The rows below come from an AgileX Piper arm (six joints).
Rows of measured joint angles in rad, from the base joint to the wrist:
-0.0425, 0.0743, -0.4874, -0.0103, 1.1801, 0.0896
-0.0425, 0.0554, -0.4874, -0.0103, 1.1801, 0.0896
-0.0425, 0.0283, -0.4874, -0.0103, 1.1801, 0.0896
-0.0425, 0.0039, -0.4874, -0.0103, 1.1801, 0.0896
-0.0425, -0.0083, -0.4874, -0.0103, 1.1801, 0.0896
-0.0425, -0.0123, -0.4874, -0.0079, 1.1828, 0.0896
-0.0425, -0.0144, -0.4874, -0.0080, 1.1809, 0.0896
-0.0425, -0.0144, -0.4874, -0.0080, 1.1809, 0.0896
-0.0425, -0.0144, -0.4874, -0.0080, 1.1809, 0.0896
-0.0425, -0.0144, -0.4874, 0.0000, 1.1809, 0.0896
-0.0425, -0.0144, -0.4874, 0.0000, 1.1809, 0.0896
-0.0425, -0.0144, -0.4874, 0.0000, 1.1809, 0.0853
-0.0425, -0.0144, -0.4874, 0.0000, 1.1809, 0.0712
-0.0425, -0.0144, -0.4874, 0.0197, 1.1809, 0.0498
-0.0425, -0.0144, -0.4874, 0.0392, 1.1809, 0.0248
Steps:
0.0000, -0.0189, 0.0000, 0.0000, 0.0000, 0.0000
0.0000, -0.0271, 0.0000, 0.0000, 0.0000, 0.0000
0.0000, -0.0244, 0.0000, 0.0000, 0.0000, 0.0000
0.0000, -0.0122, 0.0000, 0.0000, 0.0000, 0.0000
0.0000, -0.0040, 0.0000, 0.0024, 0.0027, 0.0000
0.0000, -0.0021, 0.0000, -0.0001, -0.0019, 0.0000
0.0000, 0.0000, 0.0000, 0.0000, 0.0000, 0.0000
0.0000, 0.0000, 0.0000, 0.0000, 0.0000, 0.0000
0.0000, 0.0000, 0.0000, 0.0080, 0.0000, 0.0000
0.0000, 0.0000, 0.0000, 0.0000, 0.0000, 0.0000
0.0000, 0.0000, 0.0000, 0.0000, 0.0000, -0.0043
0.0000, 0.0000, 0.0000, 0.0000, 0.0000, -0.0141
0.0000, 0.0000, 0.0000, 0.0197, 0.0000, -0.0214
0.0000, 0.0000, 0.0000, 0.0195, 0.0000, -0.0250

